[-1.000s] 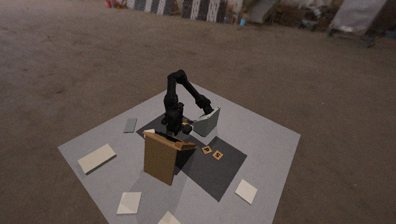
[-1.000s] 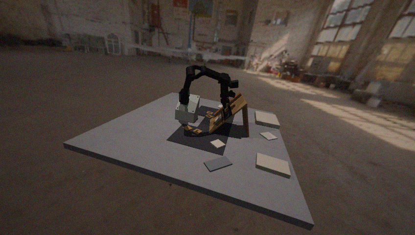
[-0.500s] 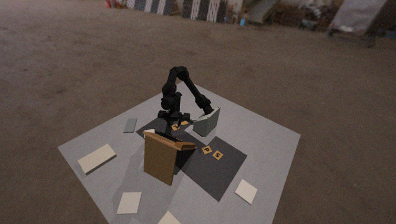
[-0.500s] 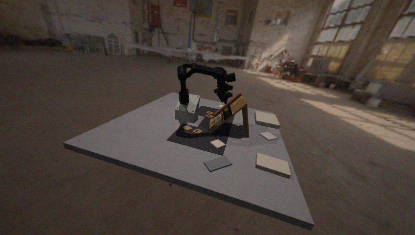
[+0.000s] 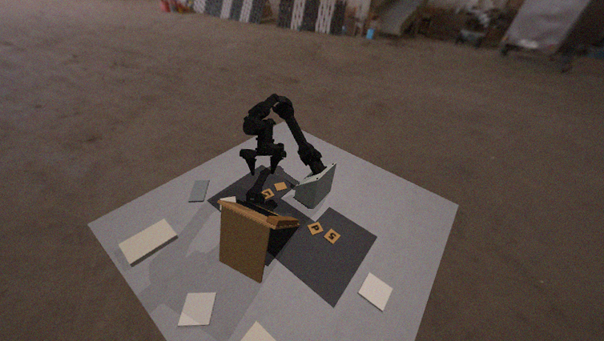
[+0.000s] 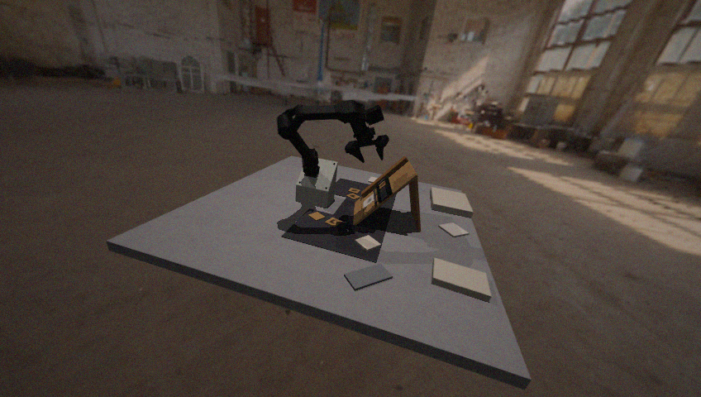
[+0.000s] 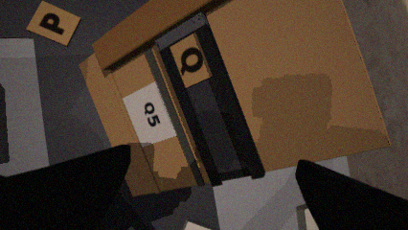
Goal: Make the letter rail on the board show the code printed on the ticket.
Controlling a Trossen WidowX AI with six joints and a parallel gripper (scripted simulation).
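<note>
My gripper tip is now 120 mm past the letter tile, 310 mm to the right of it and 280 mm above it. Also, from my gripper tip: small white card (60 mm ahead, 200 mm to the right, 280 mm below); white ticket (10 mm ahead, 40 mm to the left, 210 mm below); dark mat (110 mm behind, 80 mm to the left, 290 mm below).
</note>
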